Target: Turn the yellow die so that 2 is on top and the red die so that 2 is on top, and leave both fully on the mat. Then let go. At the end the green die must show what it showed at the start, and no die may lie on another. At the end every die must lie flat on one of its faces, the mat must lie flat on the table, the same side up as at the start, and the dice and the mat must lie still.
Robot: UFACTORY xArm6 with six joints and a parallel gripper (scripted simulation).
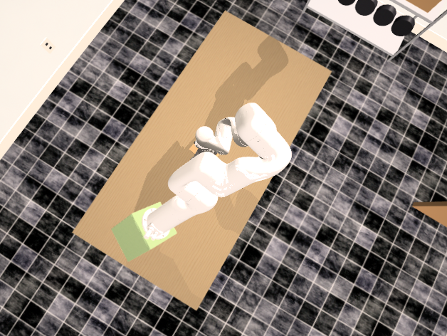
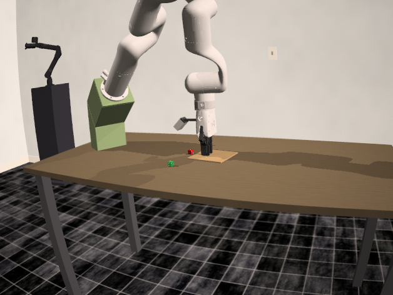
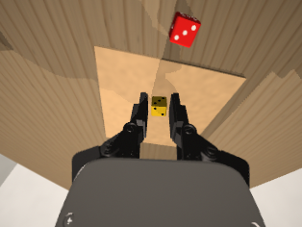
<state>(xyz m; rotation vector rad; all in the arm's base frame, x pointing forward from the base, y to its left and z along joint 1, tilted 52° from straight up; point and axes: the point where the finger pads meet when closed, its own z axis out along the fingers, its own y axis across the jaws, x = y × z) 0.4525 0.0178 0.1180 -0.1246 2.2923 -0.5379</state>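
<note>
The yellow die is 1 cm below my hand. The rest, counted from my hand: red die: 7 cm behind, 2 cm to the left, 2 cm below; green die: 9 cm behind, 14 cm to the right, 2 cm below; tan mat: 2 cm ahead, 2 cm below.
</note>
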